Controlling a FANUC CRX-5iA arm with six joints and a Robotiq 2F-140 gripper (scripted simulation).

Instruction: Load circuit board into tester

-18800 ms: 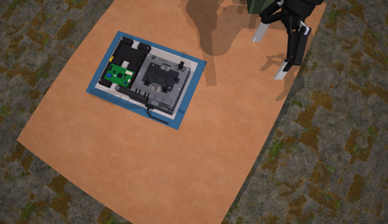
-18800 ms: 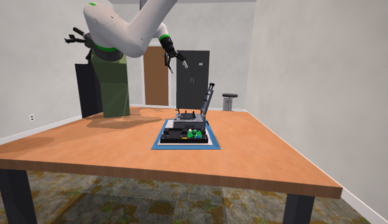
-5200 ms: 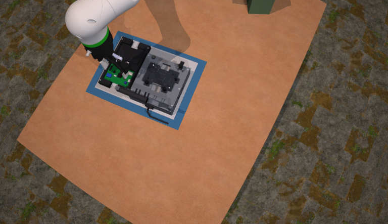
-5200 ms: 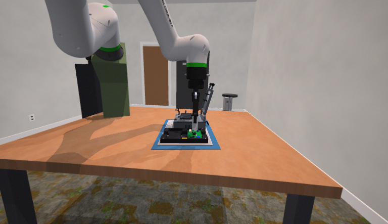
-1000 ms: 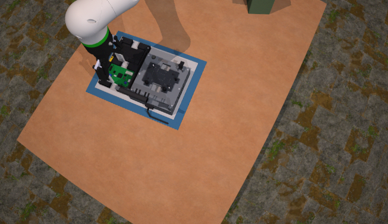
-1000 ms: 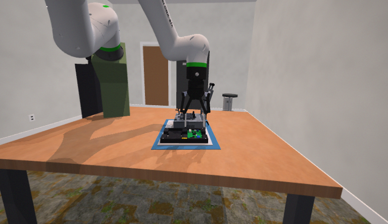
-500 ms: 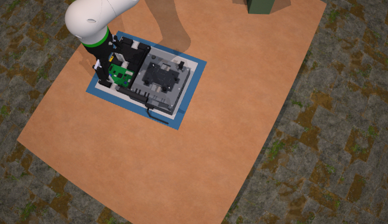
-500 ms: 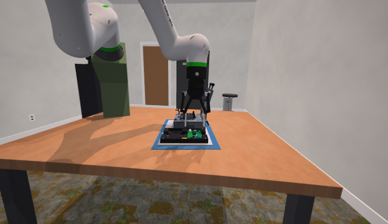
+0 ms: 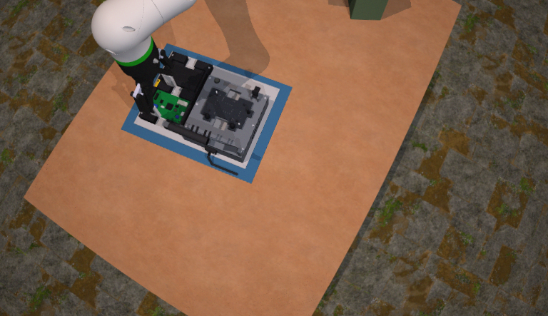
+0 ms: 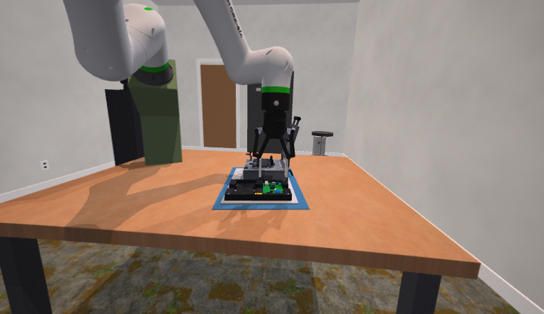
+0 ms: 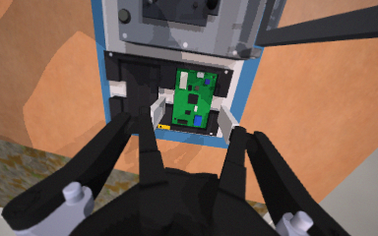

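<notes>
Right now my hand is 7 cm above the green circuit board. From my hand the other things lie so: lid (8 cm ahead, 17 cm to the left, 9 cm above); then pin plate (4 cm behind, 18 cm to the left, 2 cm below); then latch hook (10 cm behind, 23 cm to the left).
</notes>
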